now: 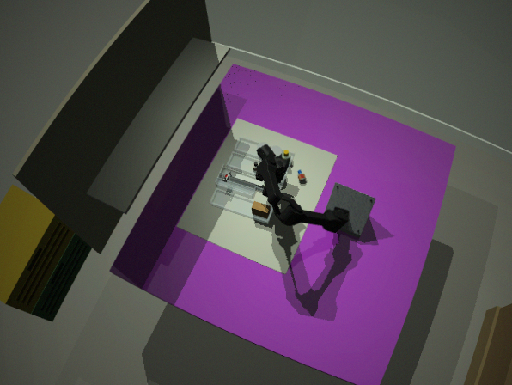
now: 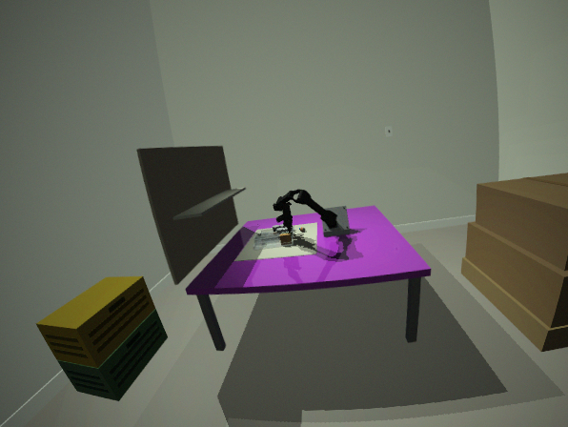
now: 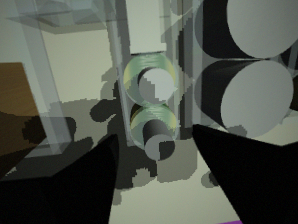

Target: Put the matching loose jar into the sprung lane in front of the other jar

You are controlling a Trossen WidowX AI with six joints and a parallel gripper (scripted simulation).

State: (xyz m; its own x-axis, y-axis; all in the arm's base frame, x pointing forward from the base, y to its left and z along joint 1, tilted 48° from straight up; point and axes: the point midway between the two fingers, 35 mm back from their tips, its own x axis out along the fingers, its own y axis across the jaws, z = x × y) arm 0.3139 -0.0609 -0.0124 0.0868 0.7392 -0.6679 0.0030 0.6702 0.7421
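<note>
My gripper tip is now 130 mm to the right of the brown box, 30 mm short of it and 10 mm above it.
</note>
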